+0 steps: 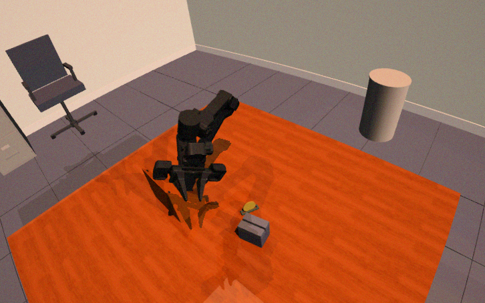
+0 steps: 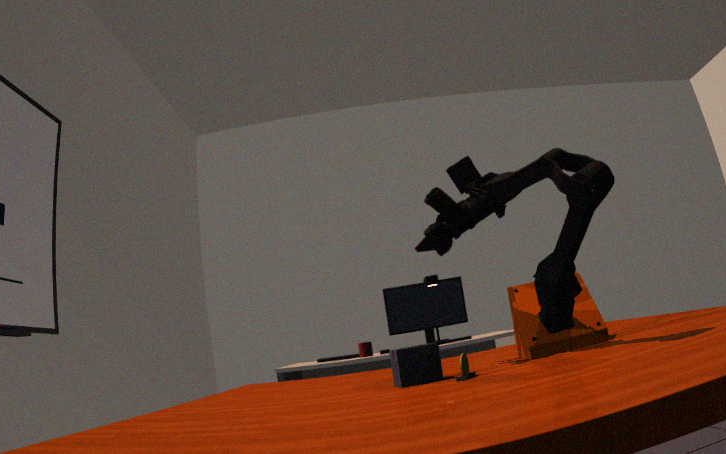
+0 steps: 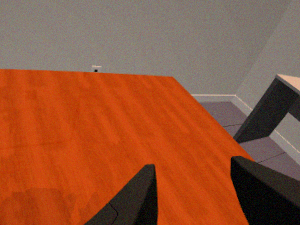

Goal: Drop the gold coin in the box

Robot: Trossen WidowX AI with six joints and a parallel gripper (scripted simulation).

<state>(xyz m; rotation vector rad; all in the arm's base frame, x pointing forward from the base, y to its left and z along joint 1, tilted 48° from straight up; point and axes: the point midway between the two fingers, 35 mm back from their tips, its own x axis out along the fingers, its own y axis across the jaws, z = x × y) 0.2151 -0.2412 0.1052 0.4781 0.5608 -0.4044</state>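
My gripper tip is now 270 mm above the gold coin, 210 mm to the right of it and 20 mm past it.
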